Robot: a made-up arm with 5 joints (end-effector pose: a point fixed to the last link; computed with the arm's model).
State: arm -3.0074 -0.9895 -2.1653 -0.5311 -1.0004
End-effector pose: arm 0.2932 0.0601 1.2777 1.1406 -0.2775 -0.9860
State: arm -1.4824 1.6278 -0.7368 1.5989 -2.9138
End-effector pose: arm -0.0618 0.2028 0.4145 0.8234 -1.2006 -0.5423
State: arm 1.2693 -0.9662 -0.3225 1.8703 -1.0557
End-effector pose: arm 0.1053 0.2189 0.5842 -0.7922 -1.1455 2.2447
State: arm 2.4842 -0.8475 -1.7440 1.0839 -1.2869
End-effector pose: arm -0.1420 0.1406 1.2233 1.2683 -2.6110 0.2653
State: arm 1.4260 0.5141 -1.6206 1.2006 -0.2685
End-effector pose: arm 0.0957 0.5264 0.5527 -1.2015 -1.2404 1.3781
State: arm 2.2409 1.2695 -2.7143 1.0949 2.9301
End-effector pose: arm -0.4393 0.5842 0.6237 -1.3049 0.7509 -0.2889
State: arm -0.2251 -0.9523 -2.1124 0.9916 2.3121
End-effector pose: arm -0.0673 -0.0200 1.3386 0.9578 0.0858 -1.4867
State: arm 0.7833 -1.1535 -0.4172 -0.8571 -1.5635
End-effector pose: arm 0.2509 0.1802 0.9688 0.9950 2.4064 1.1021
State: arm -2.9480 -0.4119 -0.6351 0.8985 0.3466
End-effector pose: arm -0.4219 -0.0855 0.5625 -0.0099 -2.0318 2.1143
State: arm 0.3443 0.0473 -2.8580 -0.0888 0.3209
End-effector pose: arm 0.0903 0.0073 1.4057 0.3790 -1.7511 -1.7458
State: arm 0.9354 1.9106 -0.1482 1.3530 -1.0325
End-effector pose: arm -0.1373 -0.2539 0.7607 0.0895 2.1410 2.1882
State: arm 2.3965 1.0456 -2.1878 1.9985 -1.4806
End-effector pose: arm -0.3503 0.3605 0.5055 -0.2615 0.8681 -2.2251
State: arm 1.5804 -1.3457 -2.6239 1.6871 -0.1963
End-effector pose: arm 0.0191 -0.4221 1.0831 0.5213 -1.6800 -0.6187
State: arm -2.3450 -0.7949 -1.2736 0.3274 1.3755
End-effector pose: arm -0.2604 -0.2665 1.1538 0.3110 0.1064 2.3346
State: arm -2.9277 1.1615 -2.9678 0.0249 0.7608
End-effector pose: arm -0.6882 -0.1561 0.9832 0.8457 -0.3948 1.5856
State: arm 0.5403 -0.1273 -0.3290 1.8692 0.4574
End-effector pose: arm 0.1006 0.0370 0.4392 -1.9918 1.0019 1.1192
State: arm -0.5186 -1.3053 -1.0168 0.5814 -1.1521
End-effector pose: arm 0.1865 -0.1659 1.1305 -2.5676 -1.5538 -0.6796
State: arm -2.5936 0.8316 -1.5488 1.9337 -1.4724
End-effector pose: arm -0.3360 -0.1692 0.4198 -0.2731 0.2701 -1.0283
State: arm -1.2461 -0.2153 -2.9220 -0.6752 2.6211
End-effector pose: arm -0.0985 0.1868 1.3100 0.8227 -1.7694 -0.7196
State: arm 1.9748 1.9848 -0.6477 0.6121 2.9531
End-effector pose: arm 0.1646 -0.3298 0.4085 2.2304 0.8373 1.9974
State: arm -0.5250 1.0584 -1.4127 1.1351 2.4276
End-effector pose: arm 0.2869 -0.2080 0.2326 0.8034 -2.3096 1.4155
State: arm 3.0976 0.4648 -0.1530 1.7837 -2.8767
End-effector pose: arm 0.1095 0.0190 0.4270 -0.7067 -1.3921 -1.6649
